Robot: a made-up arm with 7 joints. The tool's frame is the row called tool.
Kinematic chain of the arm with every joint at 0, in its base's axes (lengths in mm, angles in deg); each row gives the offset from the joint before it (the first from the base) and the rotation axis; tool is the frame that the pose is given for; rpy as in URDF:
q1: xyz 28 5 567 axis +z
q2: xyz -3 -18 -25 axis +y
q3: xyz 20 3 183 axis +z
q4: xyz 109 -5 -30 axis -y
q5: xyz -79 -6 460 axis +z
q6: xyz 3 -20 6 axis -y
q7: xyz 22 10 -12 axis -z
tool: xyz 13 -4 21 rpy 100.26 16.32 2.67
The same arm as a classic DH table. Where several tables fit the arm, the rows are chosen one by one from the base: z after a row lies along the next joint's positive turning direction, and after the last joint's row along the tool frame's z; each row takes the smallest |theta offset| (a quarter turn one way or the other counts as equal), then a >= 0, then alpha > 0; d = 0 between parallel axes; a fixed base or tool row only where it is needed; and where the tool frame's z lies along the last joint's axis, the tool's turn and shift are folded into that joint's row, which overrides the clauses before.
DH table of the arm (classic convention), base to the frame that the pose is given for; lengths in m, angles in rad. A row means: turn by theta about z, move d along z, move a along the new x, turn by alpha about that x. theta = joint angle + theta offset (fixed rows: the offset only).
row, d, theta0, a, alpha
base (fixed), 0, 0.1767, 0.0284, 0
q1, 0.542, -0.1767, -0.003, -1.5708
q2, -0.015, 0, 0.02, 1.5708
q3, 0.153, 0, 0.109, 1.5708
q4, 0.011, 0, -0.079, -1.5708
q5, 0.466, 0, 0.003, 1.5708
q6, 0.01, 0, 0.022, 1.5708
q7, -0.0097, 0.0042, 0.013, -1.399
tool (fixed), 0.004, -0.2892, 0, 0

